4 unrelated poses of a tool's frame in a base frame.
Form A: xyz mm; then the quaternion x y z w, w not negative.
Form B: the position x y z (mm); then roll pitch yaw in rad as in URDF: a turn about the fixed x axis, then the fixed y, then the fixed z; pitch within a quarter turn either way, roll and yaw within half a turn. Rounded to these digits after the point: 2 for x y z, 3 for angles.
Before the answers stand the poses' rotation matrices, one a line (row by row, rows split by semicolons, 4 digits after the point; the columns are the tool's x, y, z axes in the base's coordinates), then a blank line. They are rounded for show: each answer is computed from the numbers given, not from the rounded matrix.
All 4 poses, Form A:
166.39, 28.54, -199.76, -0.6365, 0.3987, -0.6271, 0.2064
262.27, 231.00, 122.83, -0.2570, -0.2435, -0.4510, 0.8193
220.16, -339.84, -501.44, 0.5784, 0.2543, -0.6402, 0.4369
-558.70, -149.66, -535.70, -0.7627, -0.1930, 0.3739, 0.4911
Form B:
-0.1045 -0.2487 0.9629; -0.7665 -0.5969 -0.2373; 0.6337 -0.7628 -0.1282
0.4746 0.8642 -0.1672; -0.6139 0.4611 0.6408; 0.6308 -0.2015 0.7493
0.0509 0.8536 -0.5184; -0.2652 -0.4889 -0.8311; -0.9628 0.1798 0.2015
0.6459 -0.0728 -0.7600; 0.6617 -0.4431 0.6048; -0.3808 -0.8935 -0.2380

166.39, 28.54, -199.76, -1.737, -0.686, -1.706
262.27, 231.00, 122.83, -0.263, -0.683, -0.913
220.16, -339.84, -501.44, 0.728, 1.297, -1.381
-558.70, -149.66, -535.70, -1.831, 0.391, 0.797

